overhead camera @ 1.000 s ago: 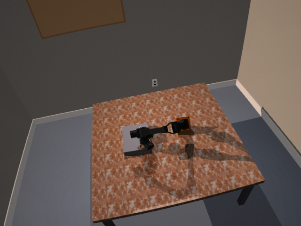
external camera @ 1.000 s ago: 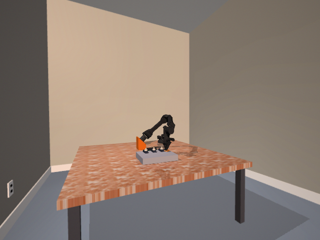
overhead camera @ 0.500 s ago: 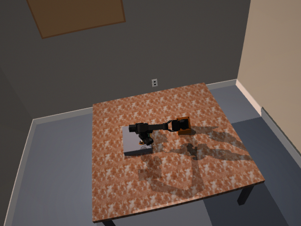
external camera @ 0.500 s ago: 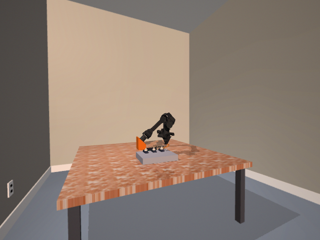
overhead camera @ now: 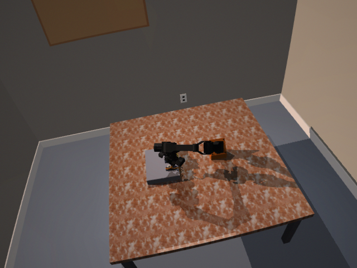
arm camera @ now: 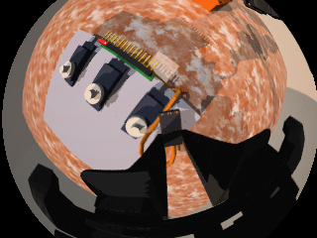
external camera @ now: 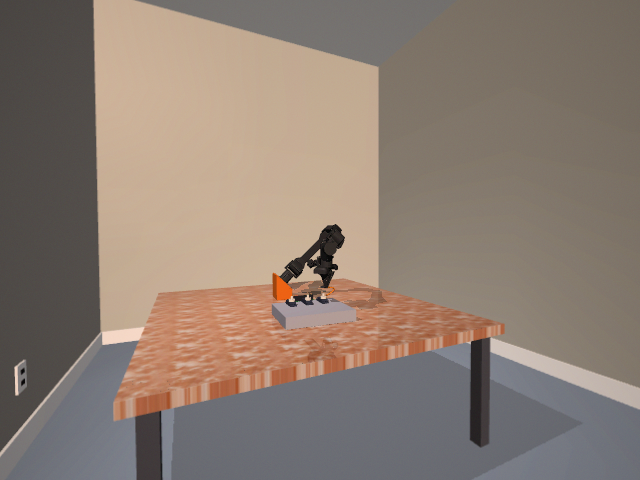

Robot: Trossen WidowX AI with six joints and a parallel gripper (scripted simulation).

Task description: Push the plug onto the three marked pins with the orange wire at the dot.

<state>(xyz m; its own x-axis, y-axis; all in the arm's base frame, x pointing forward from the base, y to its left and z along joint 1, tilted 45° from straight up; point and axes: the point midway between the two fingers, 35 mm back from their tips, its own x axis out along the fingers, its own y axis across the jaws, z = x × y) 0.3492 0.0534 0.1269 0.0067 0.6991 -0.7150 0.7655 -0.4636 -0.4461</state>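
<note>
The red mark lies 30 mm behind my gripper tip, 140 mm to the right of it and 40 mm below it. Round my gripper tip: grey printed holder: 130 mm ahead, 100 mm to the right, 90 mm below.
</note>
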